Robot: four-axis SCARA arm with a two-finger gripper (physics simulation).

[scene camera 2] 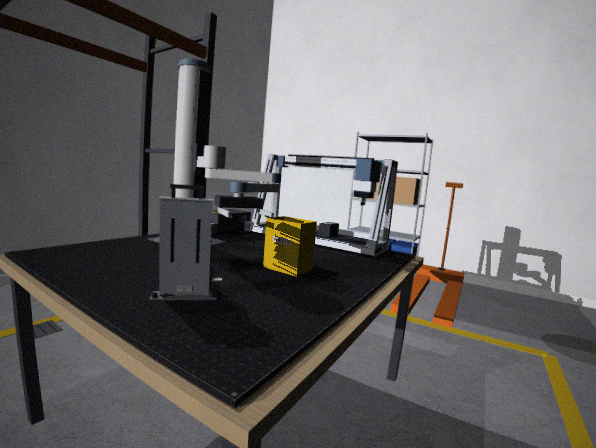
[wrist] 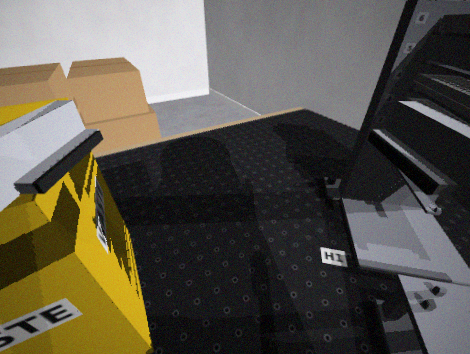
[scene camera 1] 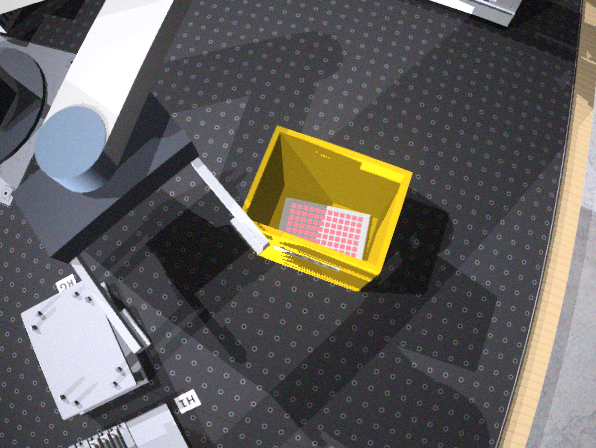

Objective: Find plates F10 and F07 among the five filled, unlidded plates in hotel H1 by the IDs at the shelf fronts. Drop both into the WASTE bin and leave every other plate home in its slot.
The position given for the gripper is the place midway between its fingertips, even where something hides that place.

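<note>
The gripper (scene camera 1: 202,298), (scene camera 2: 251,215), (wrist: 235,119) is visible, as is a rg stand (scene camera 1: 76,346).
</note>
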